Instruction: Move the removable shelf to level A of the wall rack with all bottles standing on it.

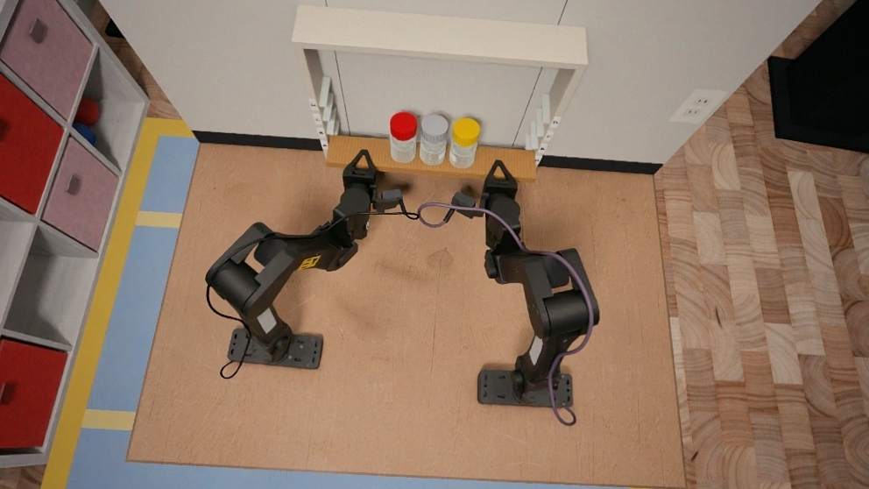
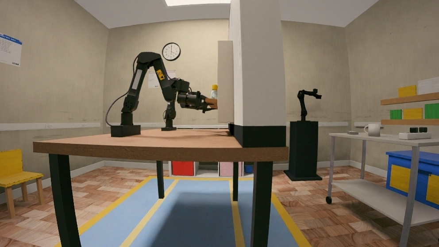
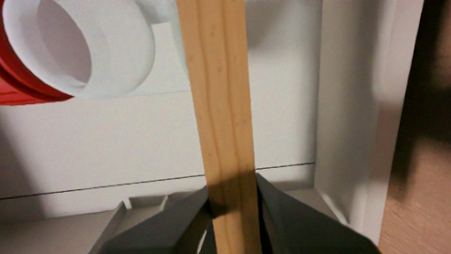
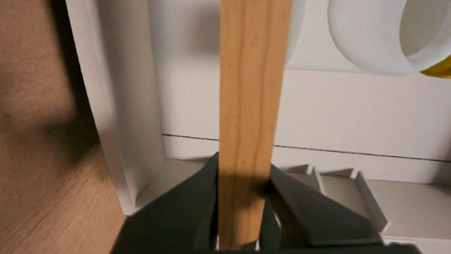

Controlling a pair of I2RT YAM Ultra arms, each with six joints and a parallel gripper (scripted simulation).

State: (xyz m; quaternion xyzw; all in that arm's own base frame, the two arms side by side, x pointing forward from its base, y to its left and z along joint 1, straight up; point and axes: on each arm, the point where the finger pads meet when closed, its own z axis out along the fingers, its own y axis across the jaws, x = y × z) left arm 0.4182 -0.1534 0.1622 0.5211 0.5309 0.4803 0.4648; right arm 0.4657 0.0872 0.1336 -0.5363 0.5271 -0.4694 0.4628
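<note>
My right hand is 8 cm to the right of the yellow-capped bottle and 6 cm below it. The rest, counted from my right hand: shelf board 1 cm behind, 15 cm to the left; then wall rack 5 cm ahead, 16 cm to the left, 10 cm above; then grey-capped bottle 15 cm to the left, 6 cm above.
Right now my left hand is 2 cm short of the red-capped bottle, 8 cm to the left of it and 6 cm below it. Also, from my left hand: shelf board 2 cm ahead, 15 cm to the right; then wall rack 8 cm ahead, 14 cm to the right, 10 cm above; then grey-capped bottle 3 cm ahead, 15 cm to the right, 6 cm above.
</note>
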